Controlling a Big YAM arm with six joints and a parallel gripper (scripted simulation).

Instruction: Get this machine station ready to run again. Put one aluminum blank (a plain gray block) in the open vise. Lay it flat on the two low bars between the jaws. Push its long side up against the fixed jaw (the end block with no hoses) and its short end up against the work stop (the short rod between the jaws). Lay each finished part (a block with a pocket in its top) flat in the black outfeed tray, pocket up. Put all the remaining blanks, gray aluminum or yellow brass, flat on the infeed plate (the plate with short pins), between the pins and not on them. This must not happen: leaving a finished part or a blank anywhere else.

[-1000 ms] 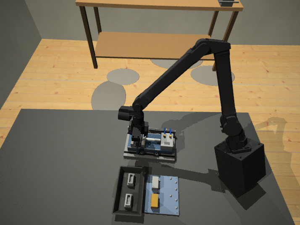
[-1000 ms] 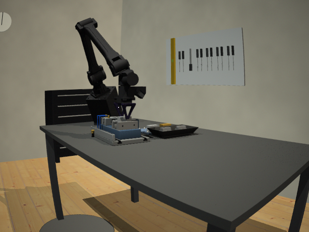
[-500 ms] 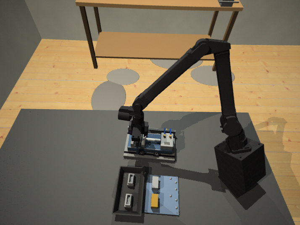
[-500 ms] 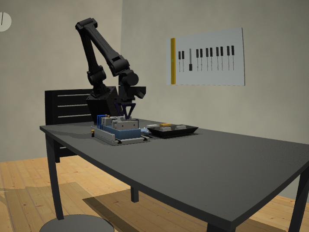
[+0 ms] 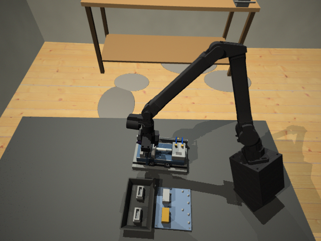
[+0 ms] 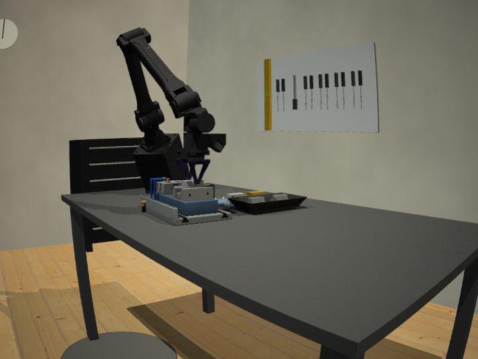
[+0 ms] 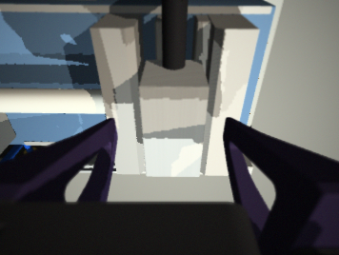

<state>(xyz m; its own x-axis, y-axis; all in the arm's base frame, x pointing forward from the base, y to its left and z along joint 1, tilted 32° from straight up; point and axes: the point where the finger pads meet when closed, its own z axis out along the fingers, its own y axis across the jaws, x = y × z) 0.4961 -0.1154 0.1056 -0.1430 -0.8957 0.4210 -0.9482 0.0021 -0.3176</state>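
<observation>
My gripper is now 20 mm above the gray aluminum blank. The rest, counted from my hand: moving jaw 30 mm behind, 40 mm below; fixed jaw 30 mm ahead, 10 mm to the right, 40 mm below; work stop rod 10 mm ahead, 40 mm to the left, 30 mm below.
</observation>
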